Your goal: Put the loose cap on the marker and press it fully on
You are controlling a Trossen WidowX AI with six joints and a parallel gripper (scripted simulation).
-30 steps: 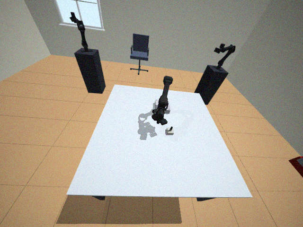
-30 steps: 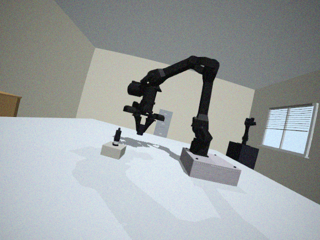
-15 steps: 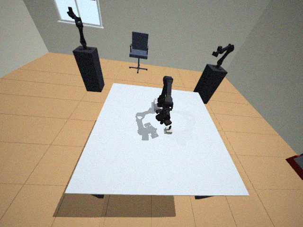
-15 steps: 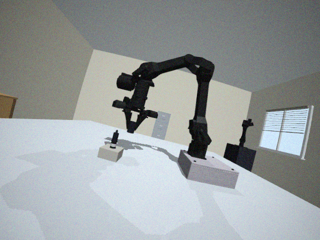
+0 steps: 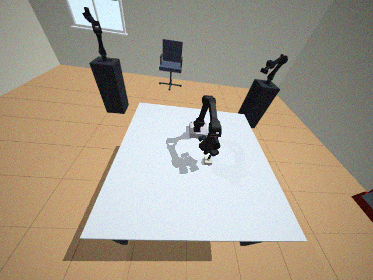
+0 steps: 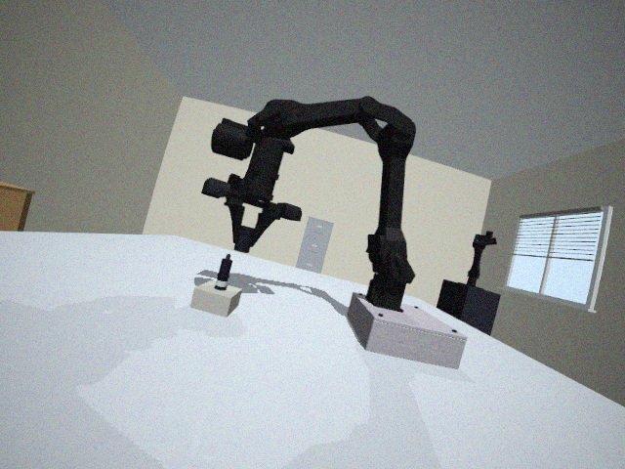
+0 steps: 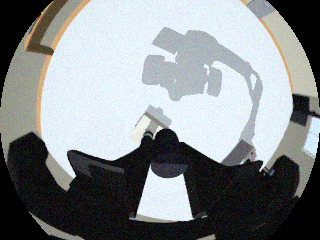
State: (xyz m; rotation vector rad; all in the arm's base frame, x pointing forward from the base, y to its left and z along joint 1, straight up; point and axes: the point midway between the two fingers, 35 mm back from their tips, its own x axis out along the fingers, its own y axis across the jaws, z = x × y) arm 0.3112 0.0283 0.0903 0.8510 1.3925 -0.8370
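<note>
My gripper tip is 10 mm short of the cream holder block, 40 mm to the right of it and 100 mm above it. Also, from my gripper tip: dark marker cap (10 mm above).
</note>
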